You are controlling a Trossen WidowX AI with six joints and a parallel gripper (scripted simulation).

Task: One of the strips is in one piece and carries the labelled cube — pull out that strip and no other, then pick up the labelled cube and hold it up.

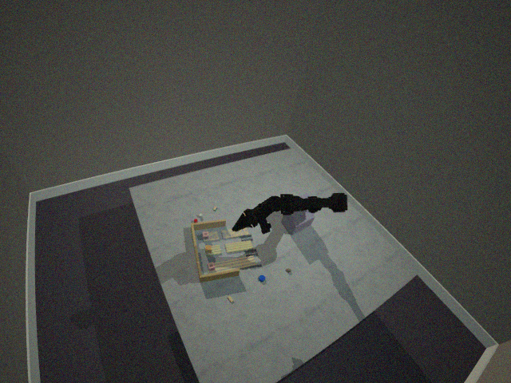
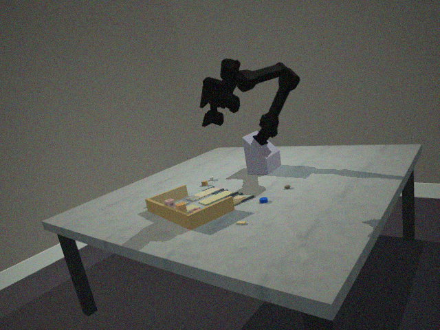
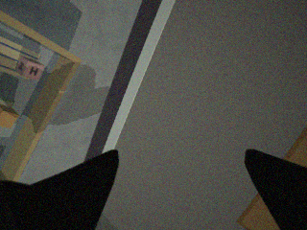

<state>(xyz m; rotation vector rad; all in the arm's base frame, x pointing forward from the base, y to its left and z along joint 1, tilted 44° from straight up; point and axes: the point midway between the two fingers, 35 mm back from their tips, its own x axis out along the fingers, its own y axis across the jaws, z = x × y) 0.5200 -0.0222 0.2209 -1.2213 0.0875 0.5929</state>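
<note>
The blue disc lies 340 mm below my gripper tip, 140 mm behind it and 100 mm to the left of it. The rest, counted from my gripper tip: brown bit 340 mm below, 290 mm behind, 120 mm to the left; red piece 360 mm to the right, 340 mm below, 30 mm ahead.
</note>
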